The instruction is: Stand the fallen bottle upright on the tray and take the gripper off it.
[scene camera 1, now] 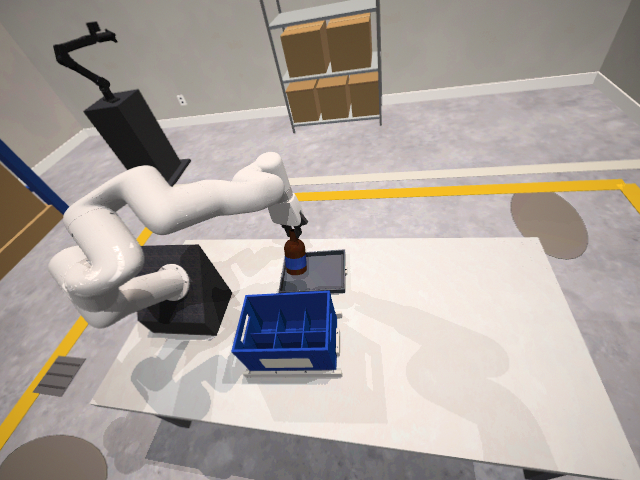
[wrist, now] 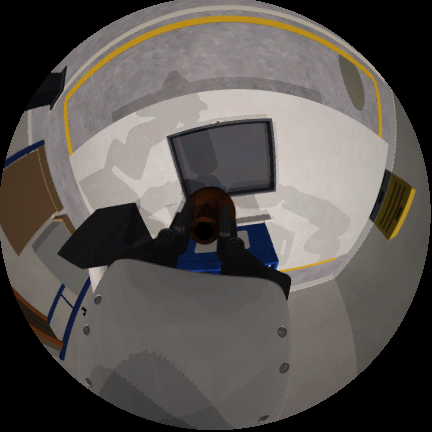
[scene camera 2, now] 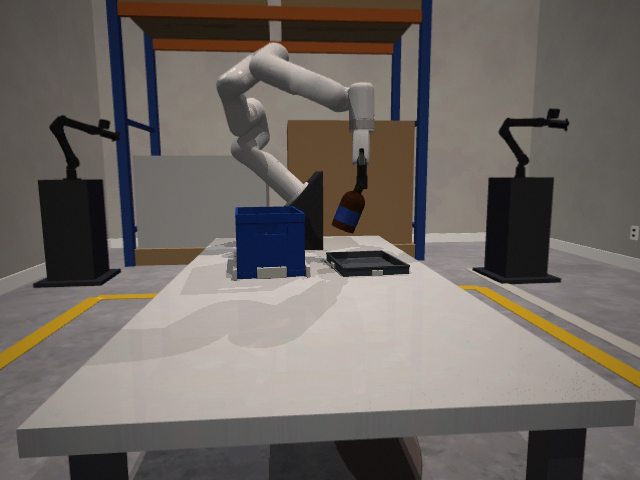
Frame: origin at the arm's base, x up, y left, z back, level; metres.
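Seen in the pictures: gripper, fingertip midpoint: (scene camera 1: pixel 294 234) (wrist: pixel 206 214) (scene camera 2: pixel 362 189); arm's base, link origin: (scene camera 1: pixel 173 282) (wrist: pixel 98 258) (scene camera 2: pixel 297 195).
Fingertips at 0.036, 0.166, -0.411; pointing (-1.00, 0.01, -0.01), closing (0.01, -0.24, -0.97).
Observation:
Pixels of each thing's top centre, then the offset from my fingertips to it, as dx, dy, dz. Level surfaces: height alone.
- brown bottle with a blue band, top centre: (wrist: pixel 202 255) (scene camera 2: pixel 352 180) (scene camera 1: pixel 289 235) +0.027, -0.030, +0.007
- dark grey tray, top centre: (wrist: pixel 224 161) (scene camera 2: pixel 364 258) (scene camera 1: pixel 312 269) -0.209, +0.005, -0.023
- blue crate with compartments, top centre: (scene camera 2: pixel 267 209) (wrist: pixel 225 284) (scene camera 1: pixel 282 319) -0.059, -0.287, +0.003
- white table, surface height: dx -0.234
The brown bottle with a blue band (scene camera 1: pixel 295 262) (scene camera 2: pixel 348 210) (wrist: pixel 214 196) hangs in the air, its base well above the tray in scene camera 2. It is tilted there, neck up to the right and base down to the left. My gripper (scene camera 1: pixel 293 231) (scene camera 2: pixel 362 187) (wrist: pixel 206 214) is shut on the bottle's neck; the dark open mouth shows between the fingers in the wrist view. The dark grey tray (scene camera 1: pixel 328 273) (scene camera 2: pixel 393 268) (wrist: pixel 235 155) lies flat on the table below. In scene camera 1 the bottle covers the tray's left part.
A blue crate with compartments (scene camera 1: pixel 324 361) (scene camera 2: pixel 271 250) (wrist: pixel 257 250) stands close beside the tray, its walls higher than the tray's rim. The arm's black base block (scene camera 1: pixel 209 310) (scene camera 2: pixel 314 222) (wrist: pixel 110 232) stands at the table's robot end. The white table (scene camera 1: pixel 439 289) (scene camera 2: pixel 361 351) carries them.

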